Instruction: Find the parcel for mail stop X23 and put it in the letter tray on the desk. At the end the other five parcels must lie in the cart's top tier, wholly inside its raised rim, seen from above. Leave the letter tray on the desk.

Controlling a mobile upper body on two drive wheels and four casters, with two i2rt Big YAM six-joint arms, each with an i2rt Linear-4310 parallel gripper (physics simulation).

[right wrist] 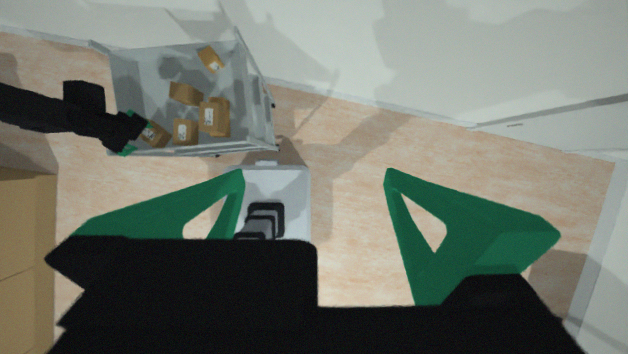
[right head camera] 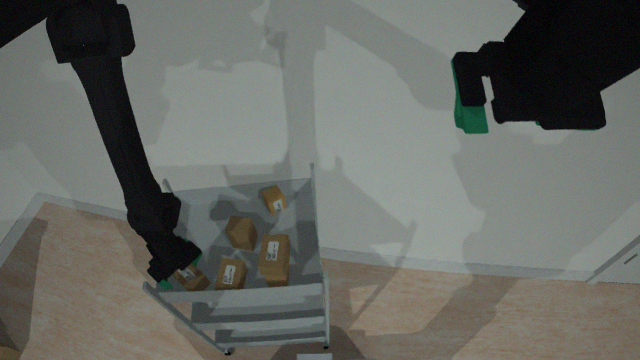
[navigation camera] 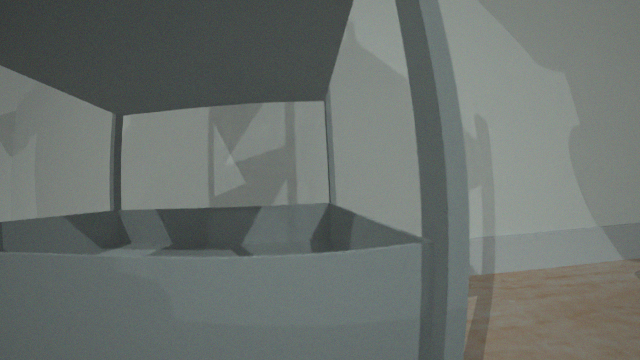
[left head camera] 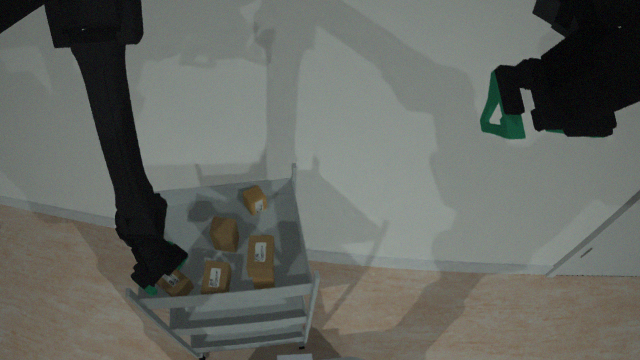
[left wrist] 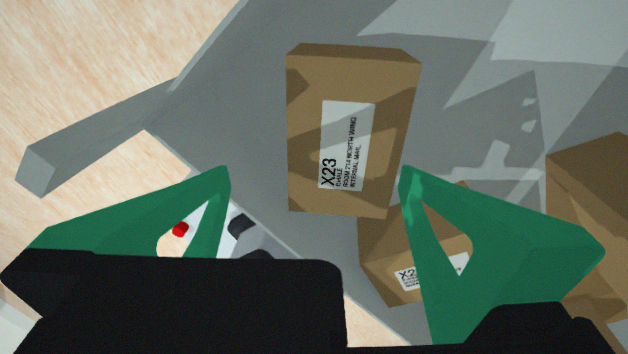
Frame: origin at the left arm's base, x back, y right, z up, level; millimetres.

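Seen in the pictures: left gripper, fingertip midpoint: (right wrist: 143, 136) (right head camera: 182, 276) (left head camera: 166, 280) (left wrist: 314, 176); right gripper, fingertip midpoint: (right wrist: 314, 176) (right head camera: 498, 119) (left head camera: 515, 125).
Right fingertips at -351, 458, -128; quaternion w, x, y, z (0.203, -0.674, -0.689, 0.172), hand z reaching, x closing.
Observation:
Offsets run from my right fingertips to a thing's middle, as dx, dy, dz. "spot": to the spot under its first point.
The X23 parcel @(-101, -546, -594) (left wrist: 345, 80) (left head camera: 179, 285) (right head camera: 196, 281) (right wrist: 159, 136) lies label up near the front left corner of the cart's top tier @(spot: -53, -389, -573) (left head camera: 230, 296) (right head camera: 245, 295). My left gripper (left wrist: 314, 176) (left head camera: 167, 274) (right head camera: 182, 271) is open and empty, over that parcel's near end. A second parcel @(-102, -428, -594) (left wrist: 375, 245) (left head camera: 216, 277) (right head camera: 231, 275) lies beside it, its label partly hidden by a finger. Further parcels @(-228, -408, -574) (left head camera: 224, 234) @(-352, -329, -592) (left head camera: 255, 199) @(-145, -311, -542) (left head camera: 260, 250) @(-156, -308, -593) (left head camera: 264, 280) lie in the tier; two overlap. My right gripper (right wrist: 314, 176) (left head camera: 545, 135) (right head camera: 520, 131) is open and empty, away from the cart. The letter tray does not show.
The cart's corner post (left wrist: 37, 170) (navigation camera: 440, 150) rises close to my left gripper. The cart stands before a pale wall (left head camera: 350, 150). A tan block-like piece of furniture (right wrist: 20, 225) is at the left edge of the right wrist view. A grey panel with a handle (left head camera: 600, 250) is at the right.

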